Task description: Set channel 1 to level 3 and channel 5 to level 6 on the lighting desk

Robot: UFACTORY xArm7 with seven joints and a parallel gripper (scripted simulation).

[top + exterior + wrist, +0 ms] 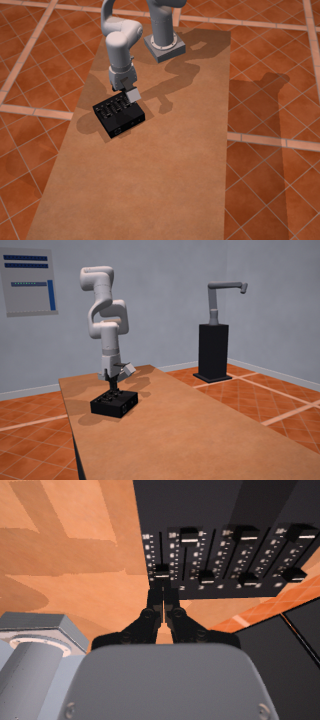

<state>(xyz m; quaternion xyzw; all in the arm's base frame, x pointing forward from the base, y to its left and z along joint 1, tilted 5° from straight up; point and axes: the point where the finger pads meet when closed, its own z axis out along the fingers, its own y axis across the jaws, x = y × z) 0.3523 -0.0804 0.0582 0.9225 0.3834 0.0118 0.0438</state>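
Right now the channel 1 fader cap is 1 cm to the left of my hand, 1 cm below it and 1 cm ahead of it. From my hand the other things lie so: channel 2 fader cap (5 cm ahead, 2 cm to the left, 1 cm below).
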